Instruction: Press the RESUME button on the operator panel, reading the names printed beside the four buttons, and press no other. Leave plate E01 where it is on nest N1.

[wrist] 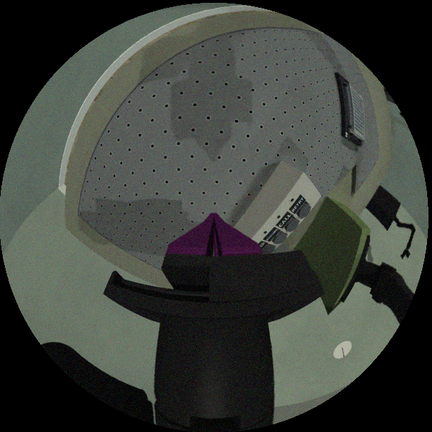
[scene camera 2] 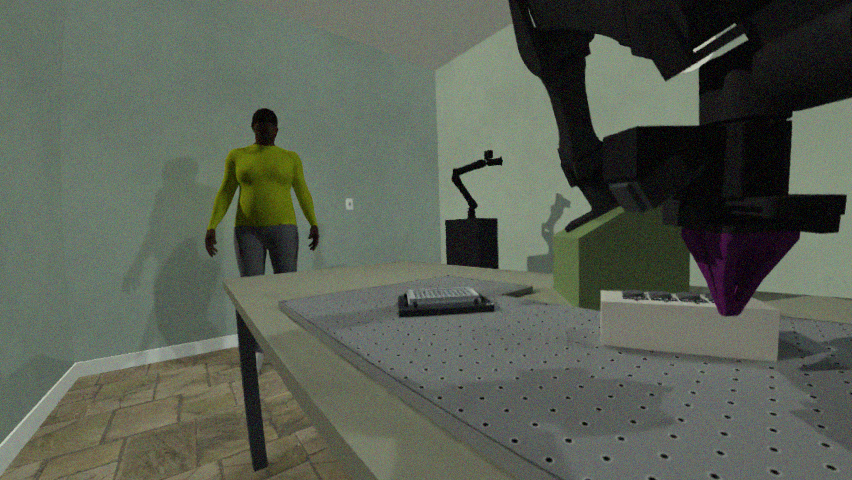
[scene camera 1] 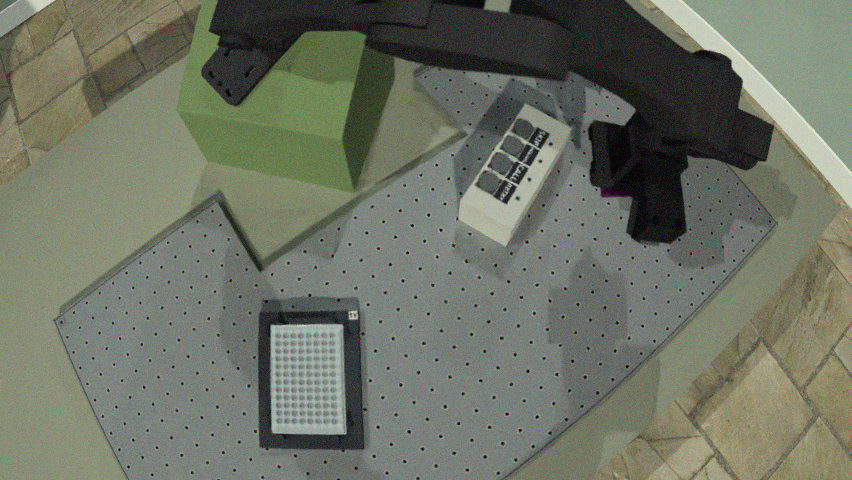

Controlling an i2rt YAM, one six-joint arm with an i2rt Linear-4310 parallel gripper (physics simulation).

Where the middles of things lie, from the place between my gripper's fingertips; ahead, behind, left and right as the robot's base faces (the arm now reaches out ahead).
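The white operator panel [scene camera 2: 682, 325] is 10 cm behind my hand, 4 cm to the right of it and 4 cm below it, and going by their middles it's the nearest to my hand of the things named here. Plate E01 [scene camera 1: 307, 371] is 39 cm to the right of my hand, 11 cm behind it and 4 cm below it. And there's the dark nest N1 [scene camera 2: 404, 311], which is 39 cm to the right of my hand and 11 cm behind it as well, but 6 cm below it.
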